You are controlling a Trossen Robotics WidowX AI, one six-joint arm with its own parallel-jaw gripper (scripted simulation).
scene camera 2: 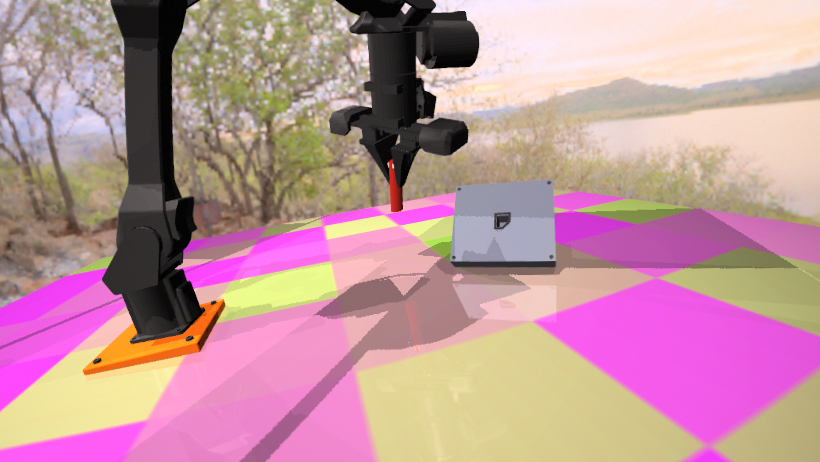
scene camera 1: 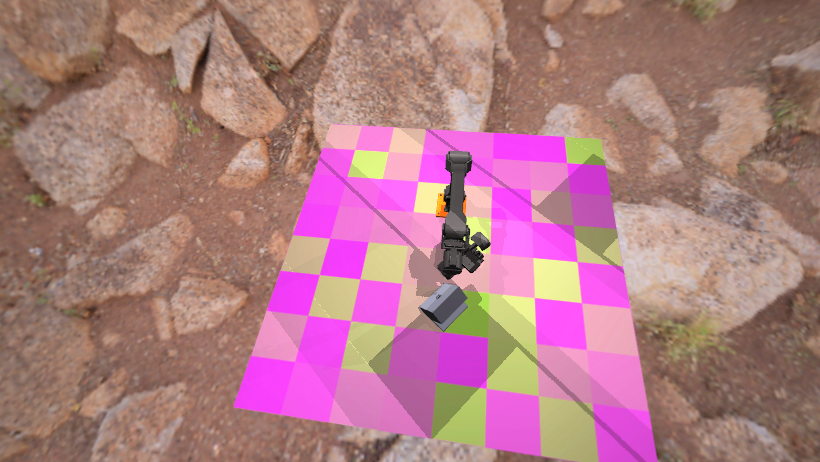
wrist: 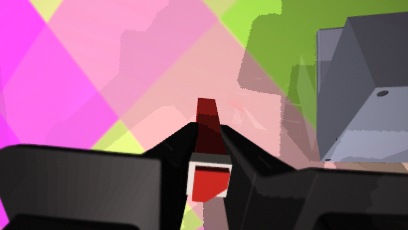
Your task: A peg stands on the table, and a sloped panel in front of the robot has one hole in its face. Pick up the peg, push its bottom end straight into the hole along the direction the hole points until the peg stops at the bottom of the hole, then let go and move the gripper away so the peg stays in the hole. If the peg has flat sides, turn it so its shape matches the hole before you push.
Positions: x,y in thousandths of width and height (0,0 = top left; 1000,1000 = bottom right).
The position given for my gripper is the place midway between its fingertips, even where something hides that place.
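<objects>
I can see my gripper in the wrist view (509,572), and my gripper shows too in scene camera 1 (574,575) and in scene camera 2 (484,402).
</objects>
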